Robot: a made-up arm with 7 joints. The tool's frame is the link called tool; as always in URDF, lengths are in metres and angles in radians. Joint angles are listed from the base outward.
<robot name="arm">
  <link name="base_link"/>
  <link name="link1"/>
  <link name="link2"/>
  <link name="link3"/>
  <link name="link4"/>
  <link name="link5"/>
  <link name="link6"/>
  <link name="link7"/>
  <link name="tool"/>
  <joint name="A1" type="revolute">
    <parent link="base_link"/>
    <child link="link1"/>
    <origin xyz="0.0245 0.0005 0.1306" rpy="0 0 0"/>
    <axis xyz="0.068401 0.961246 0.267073"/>
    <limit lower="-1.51" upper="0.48"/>
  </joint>
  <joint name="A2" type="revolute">
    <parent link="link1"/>
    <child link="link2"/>
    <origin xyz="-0.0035 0.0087 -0.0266" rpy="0 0 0"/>
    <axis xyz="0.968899 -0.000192 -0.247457"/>
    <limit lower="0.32" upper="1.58"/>
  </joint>
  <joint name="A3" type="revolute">
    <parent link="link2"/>
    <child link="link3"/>
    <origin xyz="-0.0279 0.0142 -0.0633" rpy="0 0 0"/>
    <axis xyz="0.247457 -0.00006 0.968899"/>
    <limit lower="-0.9" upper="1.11"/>
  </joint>
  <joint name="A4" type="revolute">
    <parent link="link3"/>
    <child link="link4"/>
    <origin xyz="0.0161 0.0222 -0.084" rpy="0 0 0"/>
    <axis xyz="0.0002 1 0.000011"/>
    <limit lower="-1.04" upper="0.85"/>
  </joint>
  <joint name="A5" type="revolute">
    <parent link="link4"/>
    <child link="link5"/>
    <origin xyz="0.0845 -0.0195 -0.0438" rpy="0 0 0"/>
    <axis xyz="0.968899 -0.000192 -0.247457"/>
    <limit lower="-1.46" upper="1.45"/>
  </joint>
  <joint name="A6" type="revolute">
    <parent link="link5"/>
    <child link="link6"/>
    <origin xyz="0.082 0.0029 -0.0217" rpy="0 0 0"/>
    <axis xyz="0.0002 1 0.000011"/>
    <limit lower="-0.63" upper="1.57"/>
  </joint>
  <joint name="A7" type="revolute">
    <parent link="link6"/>
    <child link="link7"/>
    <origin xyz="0.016 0.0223 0.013" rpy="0 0 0"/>
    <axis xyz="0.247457 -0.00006 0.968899"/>
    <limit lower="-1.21" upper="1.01"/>
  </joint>
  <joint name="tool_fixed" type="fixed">
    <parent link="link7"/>
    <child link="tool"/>
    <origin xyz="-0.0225 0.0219 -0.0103" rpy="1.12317 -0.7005 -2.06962"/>
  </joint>
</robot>
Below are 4 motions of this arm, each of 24 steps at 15 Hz.
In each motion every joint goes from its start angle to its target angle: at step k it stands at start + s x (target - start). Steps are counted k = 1, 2, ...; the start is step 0. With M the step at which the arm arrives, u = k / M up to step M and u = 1 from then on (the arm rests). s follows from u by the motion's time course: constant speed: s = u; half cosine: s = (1 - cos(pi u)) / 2; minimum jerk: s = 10 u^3 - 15 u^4 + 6 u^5.
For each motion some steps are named. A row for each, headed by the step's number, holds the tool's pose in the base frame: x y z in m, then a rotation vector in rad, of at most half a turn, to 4 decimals.
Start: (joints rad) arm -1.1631 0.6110 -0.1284 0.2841 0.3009 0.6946 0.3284
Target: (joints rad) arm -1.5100 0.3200 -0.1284 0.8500 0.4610 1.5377 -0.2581
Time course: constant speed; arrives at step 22
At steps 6, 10, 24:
6: 0.3254 0.0522 0.1846 0.8288 -0.6380 -1.4485
10: 0.3366 0.0452 0.1875 0.6070 -0.5357 -1.4333
24: 0.3638 0.0165 0.1917 -0.0157 -0.2649 -1.2857

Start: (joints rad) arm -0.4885 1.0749 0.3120 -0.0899 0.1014 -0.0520 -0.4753
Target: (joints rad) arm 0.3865 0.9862 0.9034 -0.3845 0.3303 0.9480 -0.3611
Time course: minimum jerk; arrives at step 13
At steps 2, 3, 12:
2: 0.2215 0.1775 0.1910 0.9855 -0.6863 -2.3791
3: 0.2167 0.1807 0.1876 0.9528 -0.6503 -2.3199
12: 0.1271 0.2030 0.1761 0.6965 0.0567 -1.2841

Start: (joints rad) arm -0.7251 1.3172 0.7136 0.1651 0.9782 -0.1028 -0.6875
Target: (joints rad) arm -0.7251 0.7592 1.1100 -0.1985 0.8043 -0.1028 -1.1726
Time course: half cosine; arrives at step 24
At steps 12, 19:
12: 0.1186 0.2072 0.2714 1.2039 -0.0026 -1.8336
19: 0.1000 0.2270 0.2377 1.0651 -0.2676 -1.8782

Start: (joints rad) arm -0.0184 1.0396 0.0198 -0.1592 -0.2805 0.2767 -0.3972
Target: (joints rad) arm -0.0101 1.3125 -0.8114 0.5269 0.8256 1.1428 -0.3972
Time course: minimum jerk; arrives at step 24
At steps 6, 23, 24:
6: 0.2206 0.1751 0.0259 -0.1653 -0.4299 -2.0955
23: 0.1359 0.1980 -0.0845 0.1442 1.8047 -1.3922
24: 0.1358 0.1980 -0.0845 0.1450 1.8061 -1.3916

